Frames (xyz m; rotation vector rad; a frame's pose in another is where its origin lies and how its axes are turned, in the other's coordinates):
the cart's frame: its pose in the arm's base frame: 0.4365 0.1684 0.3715 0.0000 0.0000 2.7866
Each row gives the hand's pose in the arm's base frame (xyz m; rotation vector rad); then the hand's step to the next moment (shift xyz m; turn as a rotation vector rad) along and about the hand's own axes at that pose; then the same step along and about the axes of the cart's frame.
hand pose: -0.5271 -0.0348 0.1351 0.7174 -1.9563 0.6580
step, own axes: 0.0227 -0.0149 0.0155 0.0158 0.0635 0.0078
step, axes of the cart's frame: -0.0019 0.0269 0.0158 0.0646 -0.0132 0.0007
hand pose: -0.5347 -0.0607 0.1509 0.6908 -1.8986 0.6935
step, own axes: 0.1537 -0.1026 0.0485 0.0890 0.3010 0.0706
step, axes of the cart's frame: -0.0332 0.1263 0.1395 0.3204 -0.0289 0.0036
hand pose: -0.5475 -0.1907 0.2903 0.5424 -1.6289 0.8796
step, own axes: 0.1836 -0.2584 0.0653 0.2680 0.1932 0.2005
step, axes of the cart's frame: -0.1674 0.1405 0.2388 0.3093 0.1256 0.1947
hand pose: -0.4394 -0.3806 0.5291 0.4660 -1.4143 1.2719
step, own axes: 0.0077 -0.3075 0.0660 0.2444 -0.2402 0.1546
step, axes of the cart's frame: -0.2666 0.0709 0.1512 -0.0980 0.0988 0.3492
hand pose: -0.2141 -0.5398 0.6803 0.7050 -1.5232 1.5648
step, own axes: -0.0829 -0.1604 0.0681 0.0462 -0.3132 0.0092
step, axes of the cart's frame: -0.1897 0.0282 0.0212 -0.2344 -0.0623 0.2037
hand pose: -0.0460 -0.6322 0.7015 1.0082 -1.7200 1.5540
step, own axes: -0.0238 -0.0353 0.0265 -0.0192 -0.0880 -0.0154
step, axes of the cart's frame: -0.0494 0.0070 -0.0047 -0.0732 -0.0440 0.0326
